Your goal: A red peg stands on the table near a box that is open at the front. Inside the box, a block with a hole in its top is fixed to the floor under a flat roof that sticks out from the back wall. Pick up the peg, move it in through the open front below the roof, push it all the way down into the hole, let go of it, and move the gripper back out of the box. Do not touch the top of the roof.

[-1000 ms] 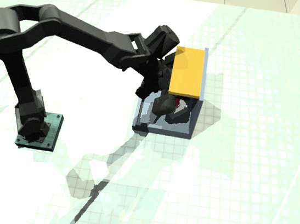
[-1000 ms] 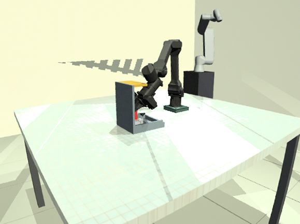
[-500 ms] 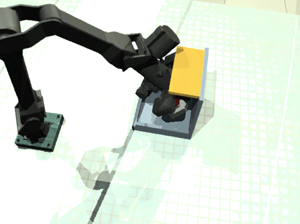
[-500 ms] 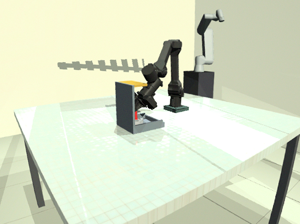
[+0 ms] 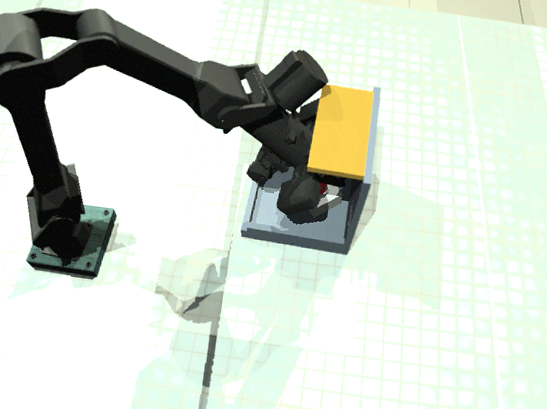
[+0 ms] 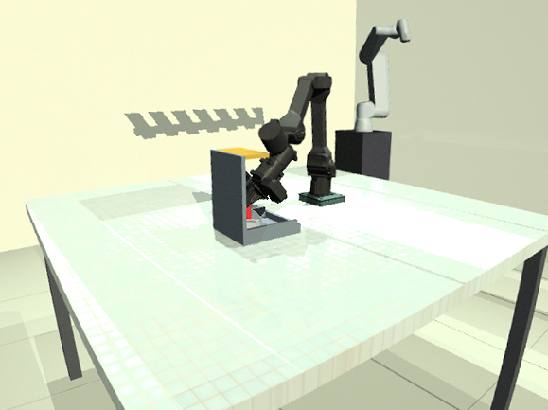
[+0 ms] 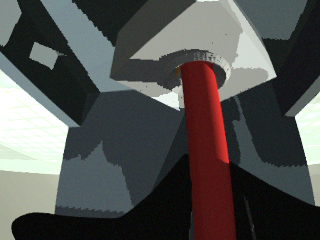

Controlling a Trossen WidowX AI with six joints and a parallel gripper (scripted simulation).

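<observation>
Right now the red peg is 3 cm behind my gripper tip and 1 cm below it. Round my gripper tip: back wall 2 cm ahead, 1 cm to the right, 4 cm above; roof 2 cm behind, 1 cm to the right, 14 cm above.
</observation>
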